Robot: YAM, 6 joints.
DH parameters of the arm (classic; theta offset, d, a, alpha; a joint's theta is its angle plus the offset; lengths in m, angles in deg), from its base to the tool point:
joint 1: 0 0.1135 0.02 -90
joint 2: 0 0 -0.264 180
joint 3: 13.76 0 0.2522 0
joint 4: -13.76 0 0.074 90
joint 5: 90 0 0 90
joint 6: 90 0.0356 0 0
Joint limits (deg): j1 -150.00..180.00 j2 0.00..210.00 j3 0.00..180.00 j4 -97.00..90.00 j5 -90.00..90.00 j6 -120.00..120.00
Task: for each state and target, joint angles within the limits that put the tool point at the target. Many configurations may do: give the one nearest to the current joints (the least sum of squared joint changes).
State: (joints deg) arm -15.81 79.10 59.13 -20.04 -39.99 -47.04
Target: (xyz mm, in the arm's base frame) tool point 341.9 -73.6 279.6
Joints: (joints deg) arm -15.81 89.68 67.64 -15.24 -38.89 -47.04
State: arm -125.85 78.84 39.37 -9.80 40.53 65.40
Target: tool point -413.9 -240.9 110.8
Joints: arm -147.35 129.86 82.89 6.31 35.03 65.40
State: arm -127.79 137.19 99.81 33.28 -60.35 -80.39
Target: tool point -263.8 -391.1 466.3
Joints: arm -127.61 120.50 122.34 36.05 -56.47 -80.39
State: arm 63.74 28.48 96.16 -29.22 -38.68 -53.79
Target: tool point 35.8 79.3 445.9
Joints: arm 52.32 36.91 69.89 -38.44 -34.44 -53.79
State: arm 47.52 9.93 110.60 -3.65 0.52 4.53
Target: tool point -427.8 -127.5 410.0
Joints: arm 16.75 0.07 115.55 -2.45 -1.95 4.53
